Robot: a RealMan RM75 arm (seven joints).
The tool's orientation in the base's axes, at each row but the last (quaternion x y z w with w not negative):
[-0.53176 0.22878 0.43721 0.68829]
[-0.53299 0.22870 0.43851 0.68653]
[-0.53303 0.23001 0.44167 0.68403]
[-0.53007 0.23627 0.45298 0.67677]
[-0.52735 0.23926 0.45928 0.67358]
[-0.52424 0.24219 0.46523 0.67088]
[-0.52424 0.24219 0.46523 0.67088]
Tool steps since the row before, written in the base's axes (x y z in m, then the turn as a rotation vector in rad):
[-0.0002 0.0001 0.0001 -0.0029 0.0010 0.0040]
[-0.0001 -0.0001 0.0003 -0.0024 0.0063 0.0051]
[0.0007 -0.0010 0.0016 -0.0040 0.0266 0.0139]
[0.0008 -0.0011 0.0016 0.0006 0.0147 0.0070]
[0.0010 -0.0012 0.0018 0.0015 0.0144 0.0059]
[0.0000 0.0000 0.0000 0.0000 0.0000 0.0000]
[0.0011 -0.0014 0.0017 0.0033 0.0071 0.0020]
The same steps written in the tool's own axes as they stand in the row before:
[-0.0001 0.0001 0.0002 -0.0042 0.0004 0.0027]
[-0.0003 -0.0001 0.0000 -0.0030 -0.0004 0.0079]
[-0.0013 -0.0015 -0.0005 -0.0034 -0.0028 0.0300]
[-0.0013 -0.0015 -0.0006 0.0000 -0.0036 0.0159]
[-0.0014 -0.0018 -0.0007 0.0012 -0.0039 0.0151]
[0.0000 0.0000 0.0000 0.0000 0.0000 0.0000]
[-0.0014 -0.0018 -0.0009 0.0025 -0.0037 0.0067]

